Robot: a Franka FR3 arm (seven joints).
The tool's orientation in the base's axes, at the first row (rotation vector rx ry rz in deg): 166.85 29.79 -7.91
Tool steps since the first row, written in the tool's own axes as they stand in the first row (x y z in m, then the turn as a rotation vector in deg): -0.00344 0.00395 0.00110 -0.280 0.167 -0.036; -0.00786 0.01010 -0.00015 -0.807 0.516 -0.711; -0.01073 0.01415 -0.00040 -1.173 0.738 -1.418; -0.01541 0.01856 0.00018 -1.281 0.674 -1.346; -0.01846 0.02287 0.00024 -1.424 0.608 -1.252; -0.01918 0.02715 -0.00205 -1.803 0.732 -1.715; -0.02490 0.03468 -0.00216 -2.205 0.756 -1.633; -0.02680 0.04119 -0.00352 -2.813 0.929 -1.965; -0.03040 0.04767 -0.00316 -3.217 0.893 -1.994; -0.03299 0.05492 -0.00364 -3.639 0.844 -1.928; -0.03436 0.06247 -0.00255 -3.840 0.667 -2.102
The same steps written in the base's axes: -0.00189 -0.00501 -0.00002 -0.201 -0.241 0.096; -0.00379 -0.01192 0.00273 -0.531 -0.609 0.878; -0.00504 -0.01656 0.00397 -0.753 -0.800 1.651; -0.00790 -0.02231 0.00468 -0.881 -0.791 1.583; -0.00924 -0.02732 0.00569 -1.043 -0.796 1.498; -0.00828 -0.03106 0.00870 -1.326 -0.948 2.018; -0.01097 -0.03990 0.01071 -1.698 -1.120 1.990; -0.01038 -0.04628 0.01332 -2.186 -1.419 2.418; -0.01150 -0.05353 0.01445 -2.574 -1.515 2.490; -0.01134 -0.06099 0.01639 -2.990 -1.624 2.469; -0.01004 -0.06863 0.01670 -3.230 -1.494 2.636
